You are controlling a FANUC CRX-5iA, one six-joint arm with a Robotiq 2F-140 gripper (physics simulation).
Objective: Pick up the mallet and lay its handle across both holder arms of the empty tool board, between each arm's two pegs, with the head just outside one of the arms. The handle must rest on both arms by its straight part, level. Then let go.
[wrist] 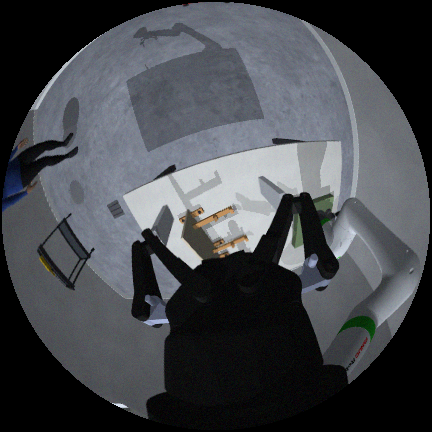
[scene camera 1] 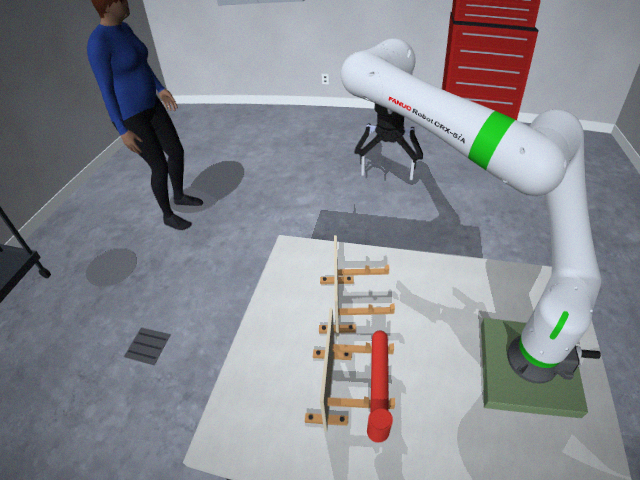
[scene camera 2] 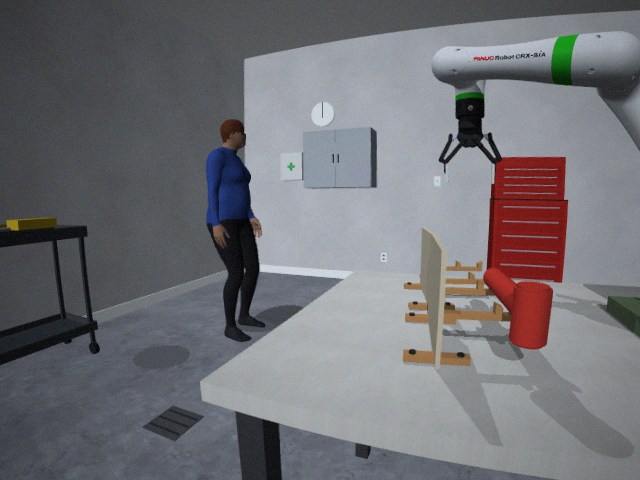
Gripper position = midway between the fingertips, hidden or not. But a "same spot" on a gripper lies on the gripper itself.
my gripper: wrist 213,197; scene camera 1; scene camera 2
red mallet: scene camera 1; scene camera 2; not seen in the wrist view (hidden by my gripper)
same spot on my gripper: (scene camera 1: 410,132) = (scene camera 2: 488,134)
same spot on red mallet: (scene camera 1: 380,420) = (scene camera 2: 533,285)
